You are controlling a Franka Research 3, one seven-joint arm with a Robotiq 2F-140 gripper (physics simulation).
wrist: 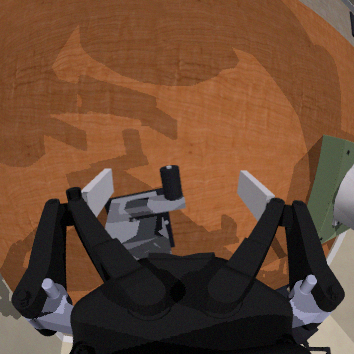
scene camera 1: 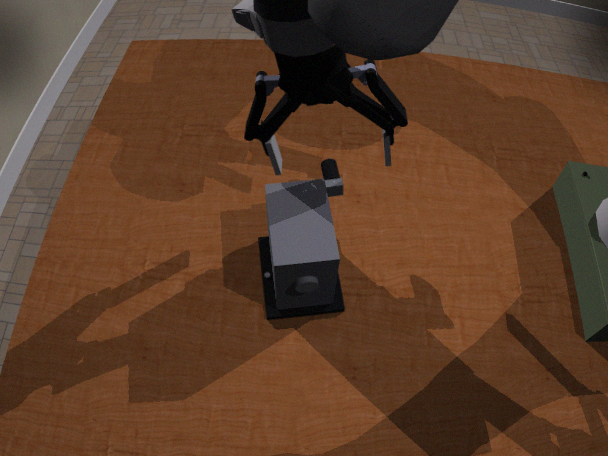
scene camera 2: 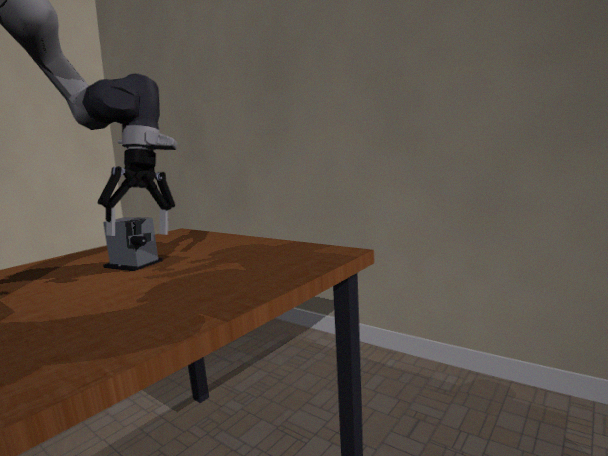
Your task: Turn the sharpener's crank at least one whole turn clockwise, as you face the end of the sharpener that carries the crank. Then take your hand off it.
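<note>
The sharpener is a grey box (scene camera 1: 303, 237) (scene camera 2: 118, 250) (wrist: 124, 230) upright on a black base (scene camera 1: 304, 314). Its crank has a grey arm (scene camera 1: 334, 187) (wrist: 162, 204) that sticks out past the body's right side in scene camera 1, and a black knob (scene camera 1: 329, 169) (scene camera 2: 138, 241) (wrist: 171, 184) pointing away from the body. My gripper (scene camera 1: 333, 168) (scene camera 2: 137, 233) (wrist: 175, 180) is wide open and empty. Its fingers point down on either side of the knob, with gaps on both sides, and touch neither knob nor arm. In scene camera 2 the fingertips show slightly above the knob.
A green block (scene camera 1: 575, 240) (wrist: 322, 185) with a white rounded part (scene camera 1: 602, 222) (wrist: 346, 200) stands at the right in scene camera 1, well apart from the sharpener. Everything stands on a wooden table (scene camera 1: 425, 225) (scene camera 2: 225, 300), whose corner shows in scene camera 2.
</note>
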